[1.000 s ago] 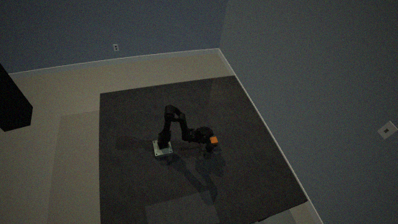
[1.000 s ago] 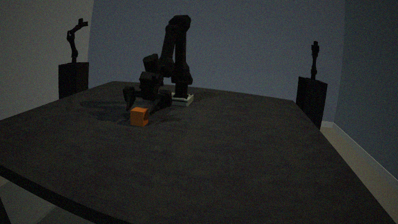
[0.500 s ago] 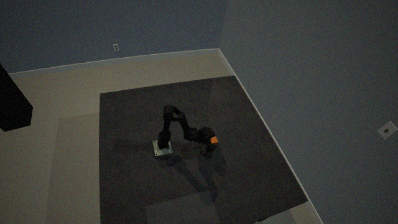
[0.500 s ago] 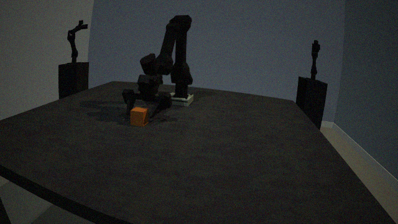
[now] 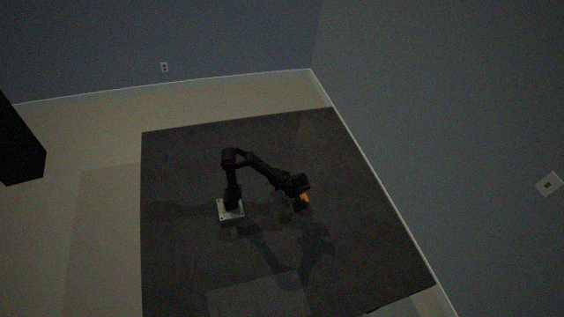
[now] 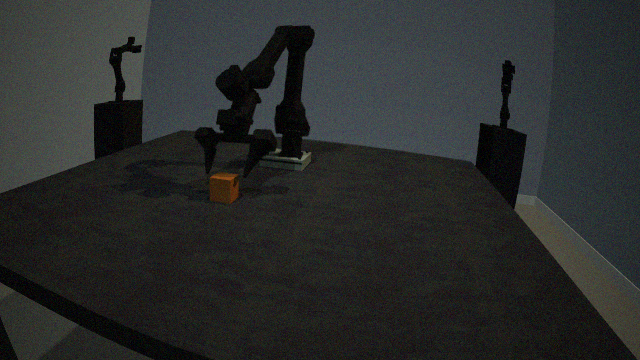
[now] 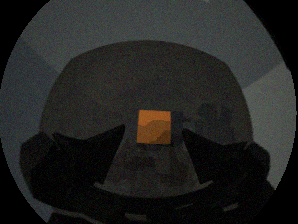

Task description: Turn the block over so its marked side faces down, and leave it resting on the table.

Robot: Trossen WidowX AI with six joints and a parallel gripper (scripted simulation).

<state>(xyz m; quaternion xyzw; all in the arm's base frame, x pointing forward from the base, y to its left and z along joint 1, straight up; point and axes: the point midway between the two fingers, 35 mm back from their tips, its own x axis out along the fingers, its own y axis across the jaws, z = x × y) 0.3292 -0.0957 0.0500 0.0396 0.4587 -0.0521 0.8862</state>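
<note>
Right now the orange block is 30 mm below my gripper tip and 10 mm behind it.
</note>
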